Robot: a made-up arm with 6 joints.
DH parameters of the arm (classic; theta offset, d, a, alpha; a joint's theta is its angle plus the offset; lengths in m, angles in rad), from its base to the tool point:
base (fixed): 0 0.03 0 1.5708
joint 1: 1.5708 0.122 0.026 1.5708
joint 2: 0 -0.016 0.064 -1.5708
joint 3: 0 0.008 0.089 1.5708
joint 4: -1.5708 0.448 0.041 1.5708
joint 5: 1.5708 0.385 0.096 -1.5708
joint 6: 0 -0.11 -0.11 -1.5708
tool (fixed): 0 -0.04 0 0
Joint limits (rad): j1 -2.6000..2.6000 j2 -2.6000..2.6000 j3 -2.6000..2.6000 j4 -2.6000..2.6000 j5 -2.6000..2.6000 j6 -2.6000..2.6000
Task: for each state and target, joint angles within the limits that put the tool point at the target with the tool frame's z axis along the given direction. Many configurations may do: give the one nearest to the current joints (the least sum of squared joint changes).
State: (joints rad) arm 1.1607 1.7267 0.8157 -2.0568 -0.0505 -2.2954
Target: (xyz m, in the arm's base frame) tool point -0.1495 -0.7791 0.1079 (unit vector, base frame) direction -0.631 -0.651 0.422
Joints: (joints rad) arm 1.4432 0.8837 1.1523 -2.2355 0.1254 -1.5259
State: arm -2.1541 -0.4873 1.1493 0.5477 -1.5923 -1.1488
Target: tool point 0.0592 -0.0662 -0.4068 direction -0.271 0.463 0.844
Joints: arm -2.0920 -0.4238 0.9775 -0.0708 -2.3564 -1.2496
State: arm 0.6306 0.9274 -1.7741 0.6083 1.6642 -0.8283
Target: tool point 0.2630 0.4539 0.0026 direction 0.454 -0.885 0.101
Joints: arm 0.9000 0.4384 -1.2806 1.2189 1.5003 0.0358
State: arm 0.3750 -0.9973 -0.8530 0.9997 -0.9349 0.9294
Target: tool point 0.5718 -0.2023 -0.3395 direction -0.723 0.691 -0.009
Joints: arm 0.6753 -0.9760 -1.5352 1.3952 -0.5611 1.6838
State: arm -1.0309 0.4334 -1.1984 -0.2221 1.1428 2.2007
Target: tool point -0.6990 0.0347 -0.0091 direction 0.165 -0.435 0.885
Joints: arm -0.7137 0.7563 -1.8555 -0.5543 0.6577 2.0524
